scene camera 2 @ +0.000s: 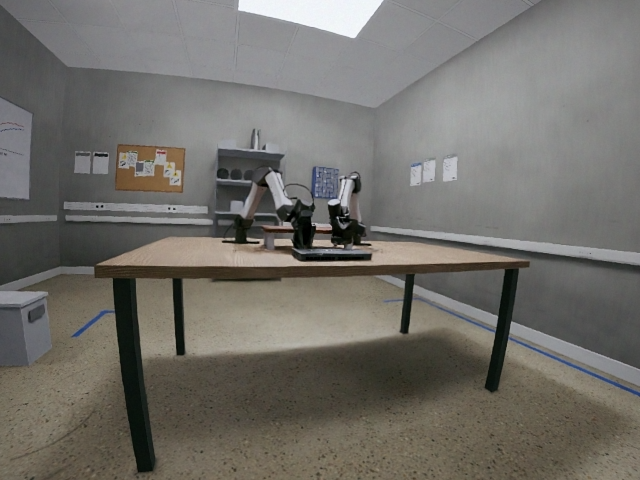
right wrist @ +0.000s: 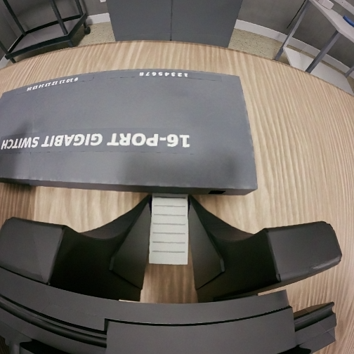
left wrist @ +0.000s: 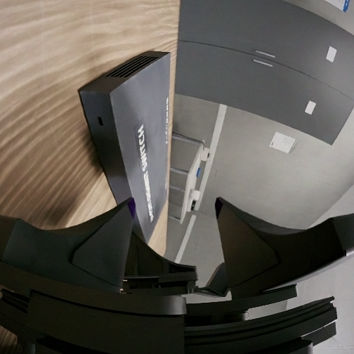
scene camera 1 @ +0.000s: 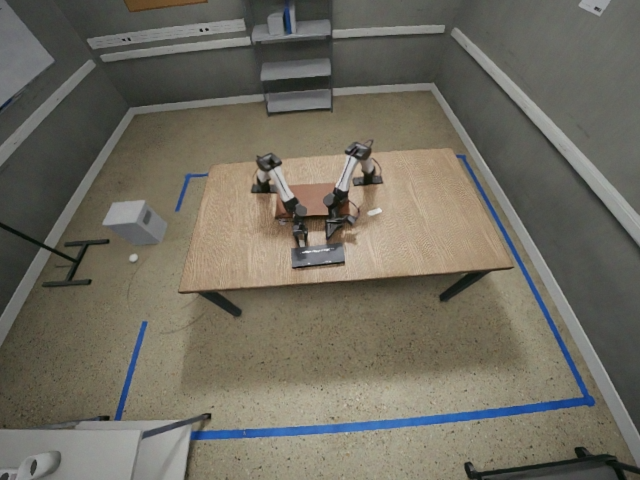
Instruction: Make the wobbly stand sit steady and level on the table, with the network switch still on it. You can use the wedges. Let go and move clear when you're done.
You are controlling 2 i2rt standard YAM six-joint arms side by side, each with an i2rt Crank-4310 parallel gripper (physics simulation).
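Places are measured from the left arm's base along level axes (x ahead, y left, z up), in centimetres.
Pixels of known places: left gripper, between the fingertips: [scene camera 2: 341,237] [scene camera 1: 327,238]; right gripper, between the fingertips: [scene camera 1: 302,248]; left arm's base, origin of its link: [scene camera 2: 355,244] [scene camera 1: 367,180]; right arm's base, origin of its link: [scene camera 2: 240,242] [scene camera 1: 266,189].
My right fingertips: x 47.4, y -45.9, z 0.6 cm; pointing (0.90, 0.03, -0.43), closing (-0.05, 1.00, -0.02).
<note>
For each thing: its top centre in the pictures, then the offset to it from my right fingertips. Level surfaces: height alone.
- reddish-brown board, centre of its top: [scene camera 2: 306,226] [scene camera 1: 312,198] dx -27.5, dy +7.9, dz +10.0 cm
- black network switch, centre of its top: [scene camera 2: 332,250] [scene camera 1: 317,254] dx +5.8, dy +8.1, dz +2.5 cm
- white wedge, centre of its top: [scene camera 1: 374,211] dx -20.8, dy +45.1, dz +0.6 cm
- wooden table, height of its surface: dz -0.6 cm
The stand, a reddish-brown board [scene camera 1: 313,198] [scene camera 2: 273,228] on grey legs, stands between the arm bases; its tilt is unclear. The black network switch [scene camera 1: 317,256] [scene camera 2: 331,255] [left wrist: 141,135] [right wrist: 125,115] lies flat on the table in front of the stand, off it. My right gripper [scene camera 1: 301,242] [right wrist: 169,197] is shut on a pale ribbed wedge [right wrist: 169,235], right beside the switch's long side. My left gripper [scene camera 1: 329,235] [left wrist: 174,200] is open and empty, over the table between stand and switch. Another white wedge [scene camera 1: 374,211] lies right of the stand in scene camera 1.
The wooden table [scene camera 1: 429,222] [scene camera 2: 206,258] carries both arms. The switch is close to the table's front edge. The two grippers are close together, and my left forearm hangs over the right part of the stand in scene camera 1. A grey shelf unit [scene camera 1: 331,77] stands beyond the table.
</note>
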